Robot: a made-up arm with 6 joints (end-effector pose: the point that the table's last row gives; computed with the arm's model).
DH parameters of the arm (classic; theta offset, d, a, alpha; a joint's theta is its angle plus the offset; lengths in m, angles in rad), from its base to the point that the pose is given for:
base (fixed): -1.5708 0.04 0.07 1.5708
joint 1: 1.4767 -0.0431 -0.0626 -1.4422
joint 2: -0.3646 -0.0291 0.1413 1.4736
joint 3: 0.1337 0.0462 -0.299 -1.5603
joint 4: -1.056 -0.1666 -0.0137 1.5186
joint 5: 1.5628 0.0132 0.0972 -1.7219
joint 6: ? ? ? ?
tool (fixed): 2.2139 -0.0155 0 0
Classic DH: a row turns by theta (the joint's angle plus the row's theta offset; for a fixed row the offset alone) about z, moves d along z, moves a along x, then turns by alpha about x.
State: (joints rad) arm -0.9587 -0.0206 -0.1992 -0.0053 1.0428 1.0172
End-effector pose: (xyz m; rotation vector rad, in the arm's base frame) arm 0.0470 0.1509 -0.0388 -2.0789 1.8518 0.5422
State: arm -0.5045 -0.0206 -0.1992 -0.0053 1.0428 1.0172
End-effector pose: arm 0.0470 0.0939 -0.1277 2.3031 -2.0889 -0.1207
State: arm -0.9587 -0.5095 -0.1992 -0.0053 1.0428 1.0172
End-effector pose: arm 0.1244 0.1350 -0.0182 -1.5666 2.0134 0.2287
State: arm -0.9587 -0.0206 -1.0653 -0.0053 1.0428 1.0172
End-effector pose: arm -0.0184 0.1186 0.2086 -1.6493 1.0452 0.8267
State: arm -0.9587 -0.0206 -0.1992 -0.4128 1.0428 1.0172
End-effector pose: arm 0.0520 0.1545 -0.0400 -1.6470 2.0435 0.2898
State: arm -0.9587 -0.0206 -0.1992 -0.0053 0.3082 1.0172
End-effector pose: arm -0.0812 0.1056 -0.1055 -2.1009 1.1498 -0.0308
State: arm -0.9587 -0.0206 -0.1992 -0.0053 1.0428 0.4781
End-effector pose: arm 0.0566 0.1521 -0.0319 2.4986 -1.5858 -0.5573
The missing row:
joint 6: -1.4096 -0.185 -0.0174 1.1317
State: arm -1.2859 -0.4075 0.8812 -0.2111 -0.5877 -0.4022
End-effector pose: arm -0.2231 0.0083 -0.3412 1.7103 -0.6499 1.0269
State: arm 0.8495 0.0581 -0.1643 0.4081 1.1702 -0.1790
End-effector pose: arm 0.0710 -0.2150 -0.1770 0.3693 -0.4871 -0.1048
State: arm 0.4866 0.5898 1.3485 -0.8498 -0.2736 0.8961
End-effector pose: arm -0.1039 -0.3699 0.4151 1.1302 0.8754 0.7641
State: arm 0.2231 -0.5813 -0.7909 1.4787 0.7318 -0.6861
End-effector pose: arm 0.0227 0.0772 -0.0776 1.0788 0.8824 0.3185
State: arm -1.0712 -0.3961 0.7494 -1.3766 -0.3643 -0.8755
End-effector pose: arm 0.0080 -0.0294 -0.4884 0.1157 -1.1523 0.8848
